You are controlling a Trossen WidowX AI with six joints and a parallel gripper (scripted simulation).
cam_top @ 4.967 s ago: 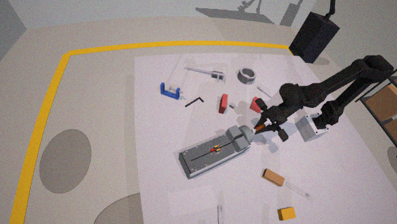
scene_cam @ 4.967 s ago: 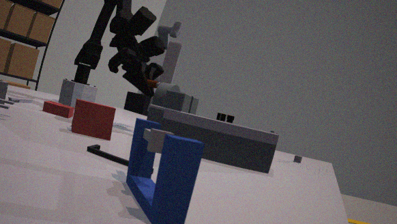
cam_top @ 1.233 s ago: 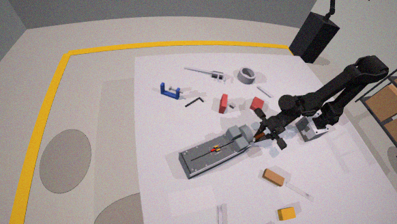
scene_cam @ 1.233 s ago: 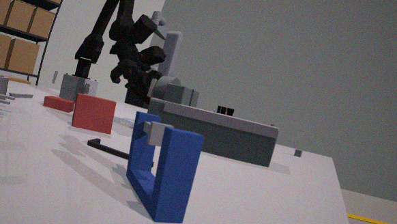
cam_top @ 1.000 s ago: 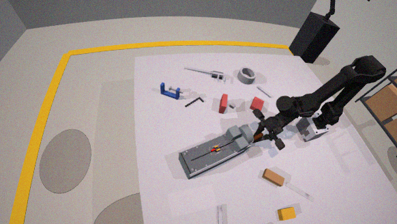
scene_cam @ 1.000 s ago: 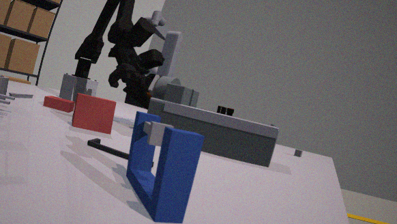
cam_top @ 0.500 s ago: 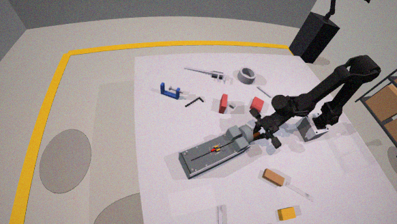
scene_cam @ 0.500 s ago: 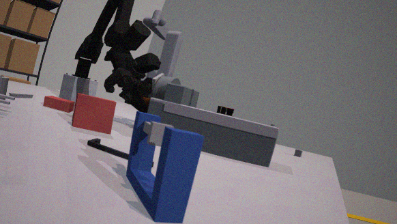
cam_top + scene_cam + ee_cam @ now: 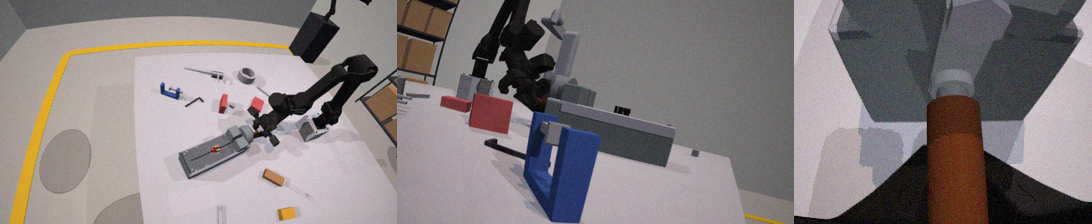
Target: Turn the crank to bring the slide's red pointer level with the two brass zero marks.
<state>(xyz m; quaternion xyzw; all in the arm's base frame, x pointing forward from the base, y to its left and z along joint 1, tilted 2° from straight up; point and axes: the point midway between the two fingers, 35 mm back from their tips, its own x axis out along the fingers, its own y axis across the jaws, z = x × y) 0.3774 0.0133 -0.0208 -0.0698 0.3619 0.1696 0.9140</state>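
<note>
Now: gripper tip 170 mm short of the red pointer, 60 mm to the right of it and 50 mm below it. Also, from my gripper tip: crank handle 30 mm above, 20 mm behind, 10 mm to the right; tan block 180 mm to the left, 80 mm behind, 20 mm below; black hex key 220 mm to the right, 190 mm ahead, 30 mm below.
</note>
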